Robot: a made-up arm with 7 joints.
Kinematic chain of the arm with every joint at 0, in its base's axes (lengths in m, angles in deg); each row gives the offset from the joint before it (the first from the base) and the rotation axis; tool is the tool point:
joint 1: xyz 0 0 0.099 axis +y
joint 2: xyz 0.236 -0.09 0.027 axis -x
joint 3: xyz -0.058 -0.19 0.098 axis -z
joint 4: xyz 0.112 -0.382 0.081 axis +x
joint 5: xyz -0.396 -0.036 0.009 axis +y
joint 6: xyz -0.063 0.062 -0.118 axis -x
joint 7: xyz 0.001 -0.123 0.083 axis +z
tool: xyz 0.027 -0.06 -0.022
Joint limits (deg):
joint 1: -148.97..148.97
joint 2: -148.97..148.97
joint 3: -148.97..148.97
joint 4: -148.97..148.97
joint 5: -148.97..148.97
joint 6: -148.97..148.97
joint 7: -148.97..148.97
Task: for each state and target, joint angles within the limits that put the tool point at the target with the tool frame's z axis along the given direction. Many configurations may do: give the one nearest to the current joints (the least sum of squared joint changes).
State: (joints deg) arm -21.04 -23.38 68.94 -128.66 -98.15 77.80 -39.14
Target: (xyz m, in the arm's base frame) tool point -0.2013 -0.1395 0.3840 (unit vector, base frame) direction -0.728 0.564 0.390
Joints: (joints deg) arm -20.05 -30.64 100.07 -148.97 -128.99 27.31 -36.42
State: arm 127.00 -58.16 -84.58 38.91 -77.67 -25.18 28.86
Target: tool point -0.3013 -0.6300 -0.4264 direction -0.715 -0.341 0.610
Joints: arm 101.66 -32.67 -66.04 46.44 -117.06 -16.77 32.53
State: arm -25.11 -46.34 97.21 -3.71 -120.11 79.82 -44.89
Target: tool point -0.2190 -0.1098 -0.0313 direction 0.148 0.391 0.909
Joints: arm -57.28 -45.68 79.99 10.65 -117.02 64.73 -52.78
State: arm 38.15 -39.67 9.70 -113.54 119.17 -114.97 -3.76
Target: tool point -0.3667 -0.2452 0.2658 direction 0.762 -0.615 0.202
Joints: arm 53.30 -74.55 13.51 -133.24 123.75 -78.99 -5.07
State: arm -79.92 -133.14 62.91 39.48 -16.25 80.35 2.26
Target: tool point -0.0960 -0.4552 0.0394 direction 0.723 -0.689 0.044
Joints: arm -66.79 -133.39 110.67 56.14 -23.18 72.60 2.62
